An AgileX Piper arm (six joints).
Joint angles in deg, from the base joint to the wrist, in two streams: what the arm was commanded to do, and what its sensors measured. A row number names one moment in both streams.
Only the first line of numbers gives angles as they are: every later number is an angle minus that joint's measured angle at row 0.
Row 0, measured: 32.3 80.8 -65.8 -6.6 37.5 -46.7
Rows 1 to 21, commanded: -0.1 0.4 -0.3 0.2 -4.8 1.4; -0.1 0.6 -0.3 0.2 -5.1 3.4; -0.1 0.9 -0.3 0.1 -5.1 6.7; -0.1 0.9 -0.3 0.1 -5.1 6.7; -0.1 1.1 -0.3 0.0 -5.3 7.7; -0.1 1.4 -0.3 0.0 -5.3 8.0; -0.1 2.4 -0.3 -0.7 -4.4 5.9; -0.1 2.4 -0.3 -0.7 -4.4 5.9; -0.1 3.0 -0.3 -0.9 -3.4 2.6; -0.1 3.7 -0.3 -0.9 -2.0 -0.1; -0.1 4.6 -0.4 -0.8 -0.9 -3.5; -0.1 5.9 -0.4 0.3 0.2 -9.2; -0.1 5.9 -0.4 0.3 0.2 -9.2; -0.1 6.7 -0.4 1.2 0.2 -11.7; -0.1 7.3 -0.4 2.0 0.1 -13.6; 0.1 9.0 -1.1 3.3 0.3 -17.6; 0.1 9.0 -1.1 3.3 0.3 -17.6; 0.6 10.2 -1.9 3.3 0.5 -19.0; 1.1 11.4 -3.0 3.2 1.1 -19.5; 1.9 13.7 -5.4 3.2 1.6 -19.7; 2.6 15.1 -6.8 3.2 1.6 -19.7
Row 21, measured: 1.1 12.2 -3.6 2.4 1.2 -18.2
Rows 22 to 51, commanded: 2.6 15.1 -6.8 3.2 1.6 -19.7; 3.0 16.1 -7.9 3.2 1.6 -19.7; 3.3 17.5 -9.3 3.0 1.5 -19.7; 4.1 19.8 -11.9 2.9 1.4 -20.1; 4.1 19.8 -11.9 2.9 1.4 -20.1; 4.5 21.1 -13.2 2.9 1.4 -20.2; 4.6 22.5 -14.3 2.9 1.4 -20.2; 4.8 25.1 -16.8 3.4 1.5 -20.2; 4.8 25.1 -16.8 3.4 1.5 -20.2; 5.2 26.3 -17.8 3.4 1.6 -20.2; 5.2 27.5 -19.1 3.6 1.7 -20.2; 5.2 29.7 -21.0 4.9 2.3 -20.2; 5.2 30.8 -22.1 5.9 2.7 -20.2; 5.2 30.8 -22.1 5.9 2.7 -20.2; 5.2 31.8 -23.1 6.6 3.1 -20.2; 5.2 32.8 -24.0 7.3 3.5 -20.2; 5.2 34.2 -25.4 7.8 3.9 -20.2; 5.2 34.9 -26.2 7.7 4.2 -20.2; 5.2 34.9 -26.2 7.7 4.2 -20.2; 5.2 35.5 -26.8 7.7 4.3 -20.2; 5.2 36.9 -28.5 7.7 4.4 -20.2; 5.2 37.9 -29.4 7.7 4.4 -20.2; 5.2 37.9 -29.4 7.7 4.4 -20.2; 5.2 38.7 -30.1 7.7 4.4 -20.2; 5.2 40.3 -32.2 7.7 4.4 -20.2; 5.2 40.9 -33.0 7.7 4.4 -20.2; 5.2 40.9 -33.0 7.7 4.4 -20.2; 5.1 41.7 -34.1 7.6 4.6 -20.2; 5.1 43.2 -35.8 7.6 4.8 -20.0; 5.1 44.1 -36.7 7.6 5.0 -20.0
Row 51, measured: 5.2 42.2 -34.6 7.2 4.4 -19.6
